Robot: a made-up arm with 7 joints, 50 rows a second.
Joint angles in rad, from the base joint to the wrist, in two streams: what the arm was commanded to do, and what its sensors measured. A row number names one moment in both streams.
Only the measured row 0 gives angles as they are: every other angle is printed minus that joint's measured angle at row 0.
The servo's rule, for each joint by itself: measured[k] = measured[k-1] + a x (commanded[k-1-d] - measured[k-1]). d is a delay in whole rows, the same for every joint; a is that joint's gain. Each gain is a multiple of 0.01, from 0.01 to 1. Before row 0 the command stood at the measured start. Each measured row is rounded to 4 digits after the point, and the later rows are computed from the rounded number. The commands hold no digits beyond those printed.
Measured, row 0:
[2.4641 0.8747 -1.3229 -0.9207 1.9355 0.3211 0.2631]
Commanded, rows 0 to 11:
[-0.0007 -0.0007 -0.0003 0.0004 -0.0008 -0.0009 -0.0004]
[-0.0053 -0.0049 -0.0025 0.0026 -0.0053 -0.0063 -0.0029]
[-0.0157 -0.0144 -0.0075 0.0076 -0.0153 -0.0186 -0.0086]
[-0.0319 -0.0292 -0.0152 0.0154 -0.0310 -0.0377 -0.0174]
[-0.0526 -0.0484 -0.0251 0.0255 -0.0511 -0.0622 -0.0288]
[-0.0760 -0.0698 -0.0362 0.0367 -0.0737 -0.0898 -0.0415]
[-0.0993 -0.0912 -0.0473 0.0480 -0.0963 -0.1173 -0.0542]
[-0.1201 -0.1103 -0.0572 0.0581 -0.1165 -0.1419 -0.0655]
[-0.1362 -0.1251 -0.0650 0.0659 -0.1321 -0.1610 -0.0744]
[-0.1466 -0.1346 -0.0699 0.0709 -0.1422 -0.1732 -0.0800]
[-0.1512 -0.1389 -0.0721 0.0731 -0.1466 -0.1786 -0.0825]
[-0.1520 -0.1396 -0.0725 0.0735 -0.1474 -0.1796 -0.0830]
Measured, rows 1 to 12:
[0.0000 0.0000 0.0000 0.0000 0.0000 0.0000 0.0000]
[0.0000 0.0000 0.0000 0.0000 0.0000 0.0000 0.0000]
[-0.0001 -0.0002 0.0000 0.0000 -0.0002 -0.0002 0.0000]
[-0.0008 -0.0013 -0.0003 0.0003 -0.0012 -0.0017 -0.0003]
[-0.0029 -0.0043 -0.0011 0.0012 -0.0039 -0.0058 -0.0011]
[-0.0070 -0.0100 -0.0027 0.0029 -0.0090 -0.0135 -0.0027]
[-0.0134 -0.0188 -0.0052 0.0056 -0.0170 -0.0252 -0.0053]
[-0.0222 -0.0305 -0.0086 0.0093 -0.0278 -0.0407 -0.0089]
[-0.0330 -0.0445 -0.0129 0.0139 -0.0408 -0.0591 -0.0134]
[-0.0452 -0.0596 -0.0178 0.0192 -0.0552 -0.0790 -0.0186]
[-0.0579 -0.0747 -0.0230 0.0248 -0.0698 -0.0987 -0.0242]
[-0.0703 -0.0885 -0.0282 0.0303 -0.0836 -0.1166 -0.0298]
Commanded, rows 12 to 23:
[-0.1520 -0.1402 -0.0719 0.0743 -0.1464 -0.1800 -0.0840]
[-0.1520 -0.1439 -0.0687 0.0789 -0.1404 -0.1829 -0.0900]
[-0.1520 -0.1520 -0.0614 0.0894 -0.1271 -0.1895 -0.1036]
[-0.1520 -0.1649 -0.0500 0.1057 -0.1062 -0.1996 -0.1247]
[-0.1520 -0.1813 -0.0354 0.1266 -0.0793 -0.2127 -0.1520]
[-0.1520 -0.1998 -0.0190 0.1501 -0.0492 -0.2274 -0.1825]
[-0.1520 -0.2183 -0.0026 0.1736 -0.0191 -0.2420 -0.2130]
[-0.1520 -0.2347 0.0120 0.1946 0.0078 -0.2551 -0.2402]
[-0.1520 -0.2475 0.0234 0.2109 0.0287 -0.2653 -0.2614]
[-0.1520 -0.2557 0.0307 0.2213 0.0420 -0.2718 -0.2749]
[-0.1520 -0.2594 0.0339 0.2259 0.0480 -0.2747 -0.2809]
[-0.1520 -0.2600 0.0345 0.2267 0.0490 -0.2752 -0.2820]
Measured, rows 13 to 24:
[-0.0816 -0.1001 -0.0330 0.0354 -0.0956 -0.1315 -0.0351]
[-0.0915 -0.1092 -0.0373 0.0400 -0.1054 -0.1430 -0.0399]
[-0.1000 -0.1163 -0.0411 0.0441 -0.1132 -0.1519 -0.0443]
[-0.1073 -0.1226 -0.0441 0.0483 -0.1184 -0.1593 -0.0489]
[-0.1136 -0.1294 -0.0460 0.0532 -0.1201 -0.1665 -0.0544]
[-0.1190 -0.1376 -0.0464 0.0595 -0.1175 -0.1744 -0.0614]
[-0.1236 -0.1477 -0.0452 0.0676 -0.1102 -0.1836 -0.0705]
[-0.1276 -0.1597 -0.0423 0.0775 -0.0986 -0.1941 -0.0817]
[-0.1310 -0.1732 -0.0379 0.0890 -0.0835 -0.2056 -0.0948]
[-0.1339 -0.1873 -0.0324 0.1017 -0.0662 -0.2175 -0.1093]
[-0.1364 -0.2011 -0.0263 0.1148 -0.0482 -0.2290 -0.1245]
[-0.1386 -0.2137 -0.0200 0.1276 -0.0311 -0.2393 -0.1395]

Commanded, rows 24 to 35:
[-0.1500 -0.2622 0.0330 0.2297 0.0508 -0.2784 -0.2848]
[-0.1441 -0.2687 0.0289 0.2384 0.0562 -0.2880 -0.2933]
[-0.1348 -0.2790 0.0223 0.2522 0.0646 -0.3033 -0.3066]
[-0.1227 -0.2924 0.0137 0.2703 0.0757 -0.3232 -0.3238]
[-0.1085 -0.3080 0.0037 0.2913 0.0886 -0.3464 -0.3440]
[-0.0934 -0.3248 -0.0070 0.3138 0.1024 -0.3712 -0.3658]
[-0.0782 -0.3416 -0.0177 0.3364 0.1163 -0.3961 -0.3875]
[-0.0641 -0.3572 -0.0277 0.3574 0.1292 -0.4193 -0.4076]
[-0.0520 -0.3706 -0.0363 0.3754 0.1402 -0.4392 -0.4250]
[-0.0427 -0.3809 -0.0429 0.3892 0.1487 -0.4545 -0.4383]
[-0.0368 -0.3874 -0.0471 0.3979 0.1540 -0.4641 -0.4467]
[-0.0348 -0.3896 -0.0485 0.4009 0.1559 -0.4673 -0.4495]
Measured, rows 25 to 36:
[-0.1405 -0.2242 -0.0141 0.1394 -0.0161 -0.2478 -0.1536]
[-0.1421 -0.2324 -0.0088 0.1499 -0.0037 -0.2544 -0.1664]
[-0.1432 -0.2393 -0.0042 0.1595 0.0067 -0.2602 -0.1782]
[-0.1433 -0.2461 -0.0006 0.1690 0.0161 -0.2669 -0.1897]
[-0.1421 -0.2537 0.0019 0.1790 0.0253 -0.2756 -0.2014]
[-0.1394 -0.2626 0.0032 0.1900 0.0349 -0.2870 -0.2136]
[-0.1351 -0.2730 0.0033 0.2022 0.0451 -0.3013 -0.2266]
[-0.1293 -0.2849 0.0022 0.2156 0.0560 -0.3181 -0.2405]
[-0.1221 -0.2979 0.0000 0.2301 0.0675 -0.3368 -0.2552]
[-0.1140 -0.3115 -0.0030 0.2454 0.0792 -0.3566 -0.2704]
[-0.1053 -0.3251 -0.0067 0.2610 0.0908 -0.3764 -0.2859]
[-0.0965 -0.3379 -0.0107 0.2764 0.1018 -0.3951 -0.3011]

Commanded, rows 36 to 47:
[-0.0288 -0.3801 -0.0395 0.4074 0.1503 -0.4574 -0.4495]
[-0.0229 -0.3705 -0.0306 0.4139 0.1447 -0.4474 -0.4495]
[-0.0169 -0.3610 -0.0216 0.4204 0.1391 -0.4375 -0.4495]
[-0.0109 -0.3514 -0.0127 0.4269 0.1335 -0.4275 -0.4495]
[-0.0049 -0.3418 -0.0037 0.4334 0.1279 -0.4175 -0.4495]
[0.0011 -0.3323 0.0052 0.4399 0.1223 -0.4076 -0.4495]
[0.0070 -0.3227 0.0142 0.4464 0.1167 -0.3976 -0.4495]
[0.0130 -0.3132 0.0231 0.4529 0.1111 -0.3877 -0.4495]
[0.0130 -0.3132 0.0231 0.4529 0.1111 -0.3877 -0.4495]
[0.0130 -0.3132 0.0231 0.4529 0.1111 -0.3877 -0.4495]
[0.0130 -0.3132 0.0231 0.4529 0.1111 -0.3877 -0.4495]
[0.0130 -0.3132 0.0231 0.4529 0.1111 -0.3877 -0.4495]
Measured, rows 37 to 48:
[-0.0881 -0.3493 -0.0147 0.2910 0.1117 -0.4117 -0.3157]
[-0.0806 -0.3586 -0.0184 0.3042 0.1201 -0.4250 -0.3291]
[-0.0733 -0.3635 -0.0207 0.3166 0.1258 -0.4328 -0.3411]
[-0.0662 -0.3651 -0.0218 0.3283 0.1294 -0.4363 -0.3519]
[-0.0593 -0.3642 -0.0218 0.3394 0.1312 -0.4366 -0.3617]
[-0.0525 -0.3613 -0.0208 0.3499 0.1316 -0.4344 -0.3705]
[-0.0458 -0.3568 -0.0189 0.3599 0.1309 -0.4303 -0.3784]
[-0.0392 -0.3512 -0.0162 0.3695 0.1293 -0.4249 -0.3855]
[-0.0327 -0.3446 -0.0129 0.3787 0.1269 -0.4183 -0.3919]
[-0.0263 -0.3374 -0.0089 0.3876 0.1239 -0.4110 -0.3977]
[-0.0208 -0.3318 -0.0054 0.3954 0.1215 -0.4054 -0.4029]
[-0.0161 -0.3275 -0.0023 0.4023 0.1195 -0.4012 -0.4076]

